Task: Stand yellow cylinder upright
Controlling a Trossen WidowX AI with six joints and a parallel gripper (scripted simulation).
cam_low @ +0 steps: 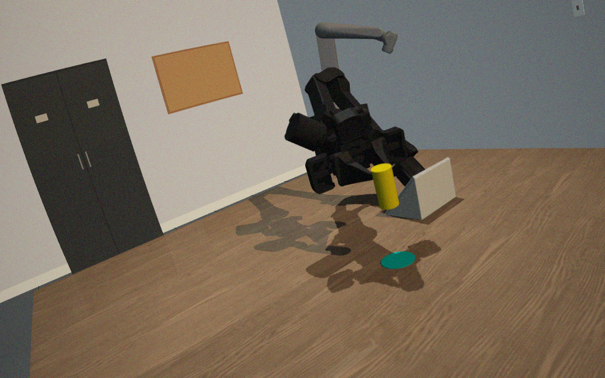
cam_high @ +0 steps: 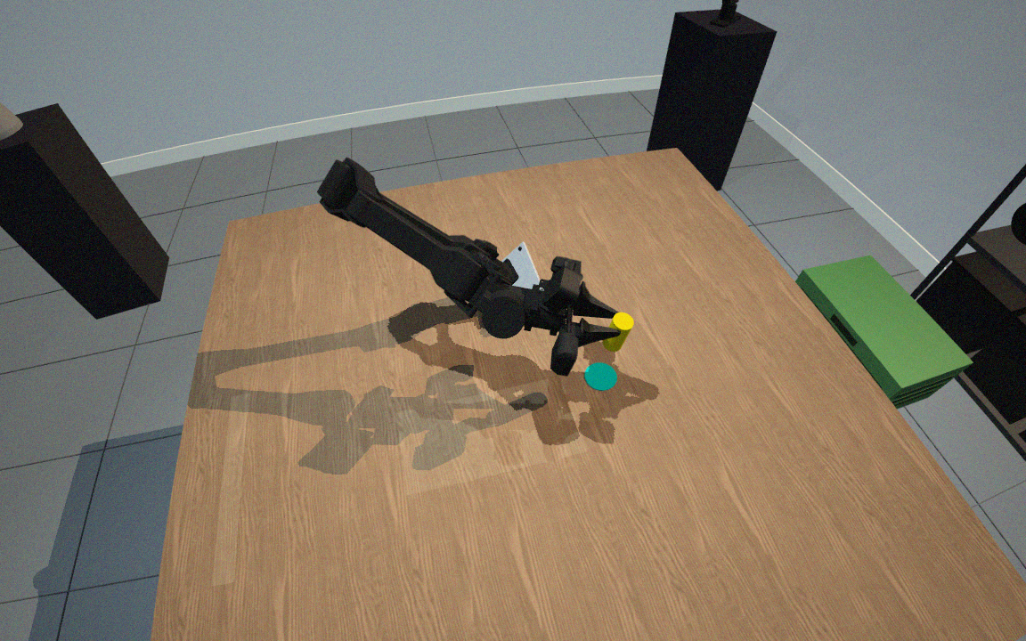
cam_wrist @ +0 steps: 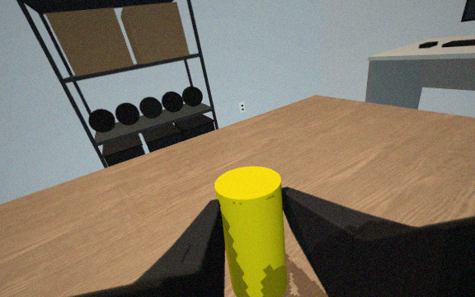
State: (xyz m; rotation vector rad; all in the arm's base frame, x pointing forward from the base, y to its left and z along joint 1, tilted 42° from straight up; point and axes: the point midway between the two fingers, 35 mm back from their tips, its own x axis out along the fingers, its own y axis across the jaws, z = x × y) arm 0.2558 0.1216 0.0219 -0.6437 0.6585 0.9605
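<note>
Right now my gripper tip is 16 cm above the cyan circle, 1 cm to the left of it and 1 cm past it.
</note>
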